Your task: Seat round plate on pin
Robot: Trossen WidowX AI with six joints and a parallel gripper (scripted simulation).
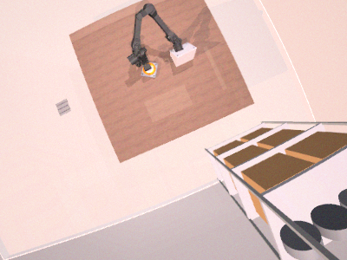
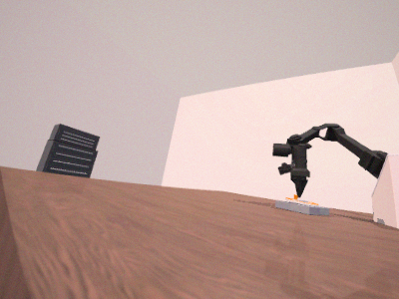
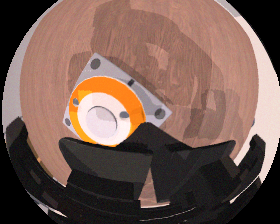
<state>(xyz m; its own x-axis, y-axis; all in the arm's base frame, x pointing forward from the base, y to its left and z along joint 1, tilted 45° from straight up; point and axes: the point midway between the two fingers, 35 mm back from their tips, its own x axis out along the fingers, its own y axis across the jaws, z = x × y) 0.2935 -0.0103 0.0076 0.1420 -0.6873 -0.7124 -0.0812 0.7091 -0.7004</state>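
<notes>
The base is 1 cm behind my gripper tip, 5 cm to the left of it and 2 cm below it.
</notes>
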